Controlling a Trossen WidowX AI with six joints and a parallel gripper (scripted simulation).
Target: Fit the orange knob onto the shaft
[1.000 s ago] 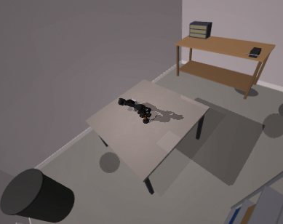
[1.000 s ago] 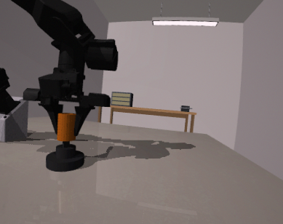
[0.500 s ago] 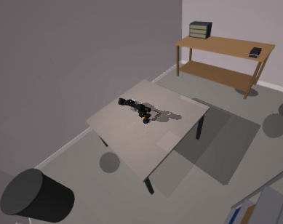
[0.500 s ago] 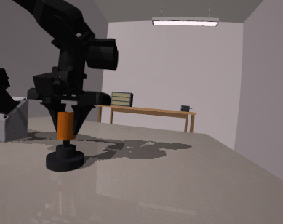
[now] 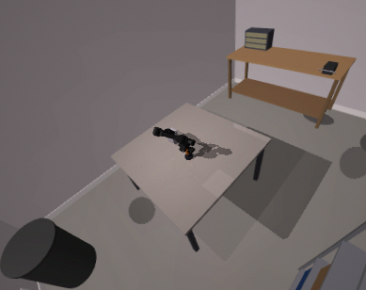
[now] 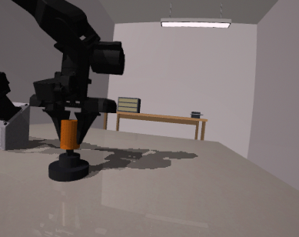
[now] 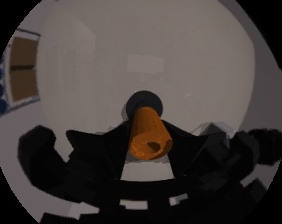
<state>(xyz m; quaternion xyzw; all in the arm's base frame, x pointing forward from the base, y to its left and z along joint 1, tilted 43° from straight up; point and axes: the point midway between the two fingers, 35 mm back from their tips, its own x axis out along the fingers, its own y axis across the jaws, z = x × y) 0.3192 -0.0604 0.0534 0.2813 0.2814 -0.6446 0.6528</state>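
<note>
Now: gripper tip 20 mm below the orange knob. Also, from my gripper tip: dark shaft: 40 mm below.
</note>
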